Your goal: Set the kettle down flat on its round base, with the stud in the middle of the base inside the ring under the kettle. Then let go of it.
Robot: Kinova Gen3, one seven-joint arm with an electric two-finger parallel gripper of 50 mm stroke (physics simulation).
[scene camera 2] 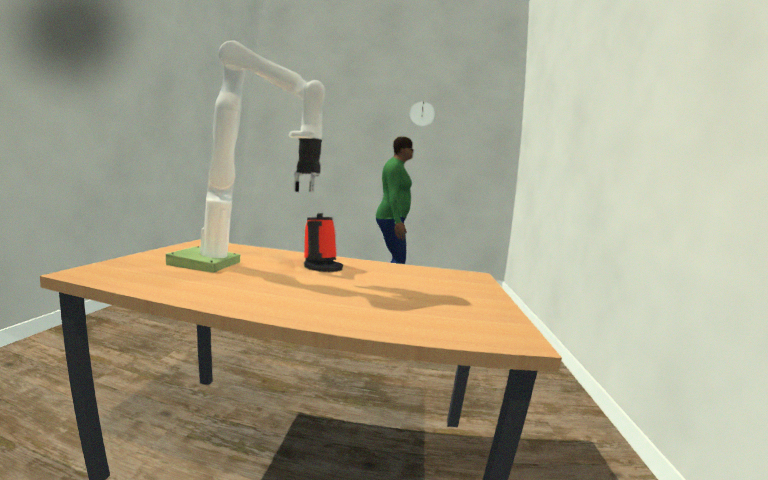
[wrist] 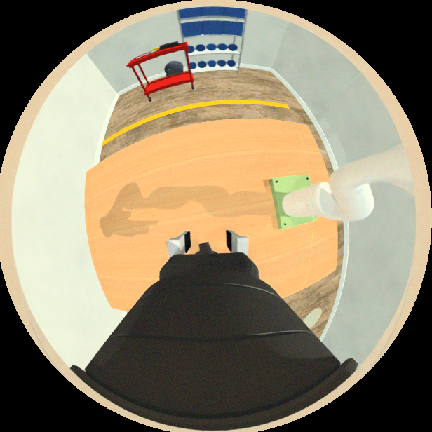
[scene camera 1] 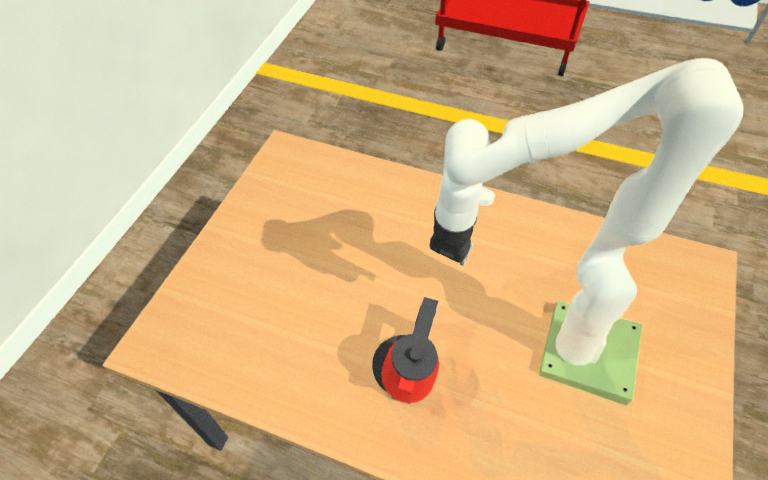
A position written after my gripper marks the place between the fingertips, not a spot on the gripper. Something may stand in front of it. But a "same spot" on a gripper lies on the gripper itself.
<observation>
my gripper: scene camera 2; wrist; scene camera 1 451, 255
same spot on my gripper: [scene camera 2: 309, 149] = [wrist: 159, 287]
</observation>
